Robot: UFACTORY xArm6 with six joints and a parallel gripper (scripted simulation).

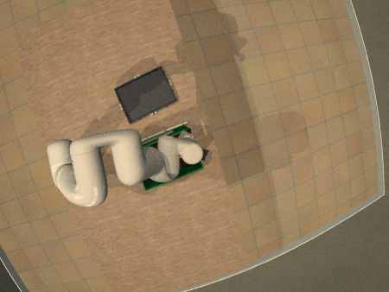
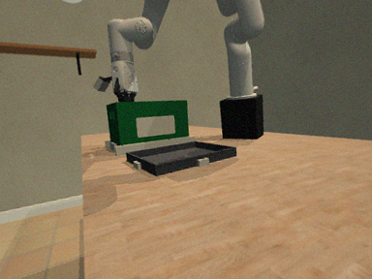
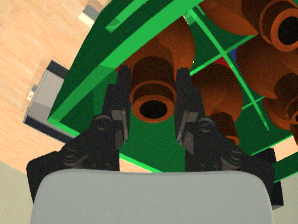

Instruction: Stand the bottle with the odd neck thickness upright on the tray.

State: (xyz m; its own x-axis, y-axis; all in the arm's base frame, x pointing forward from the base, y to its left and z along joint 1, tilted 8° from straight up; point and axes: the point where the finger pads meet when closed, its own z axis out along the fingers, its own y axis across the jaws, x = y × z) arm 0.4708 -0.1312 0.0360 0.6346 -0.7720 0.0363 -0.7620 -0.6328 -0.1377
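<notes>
Right now the brown bottle is 90 mm behind my hand and 70 mm below it. Also, from my hand: tray (50 mm behind, 250 mm to the left, 150 mm below); then green crate (90 mm behind, 40 mm to the right, 70 mm below).
</notes>
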